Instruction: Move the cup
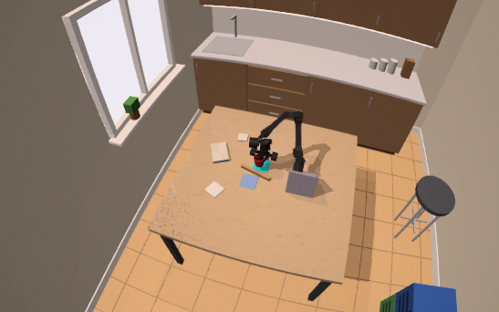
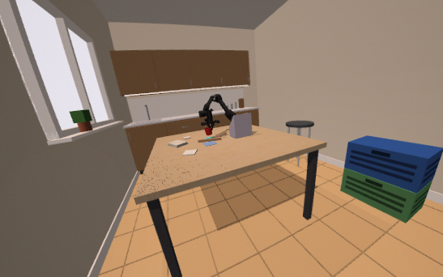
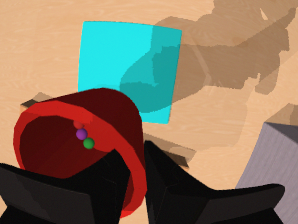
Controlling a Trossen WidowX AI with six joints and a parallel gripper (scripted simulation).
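The cyan pad lies 10 cm below my gripper tip, 4 cm to the right of it and 2 cm ahead of it. Also, from my gripper tip: thin wooden bar 9 cm below, 5 cm to the left, 4 cm ahead; then red cup 3 cm ahead.
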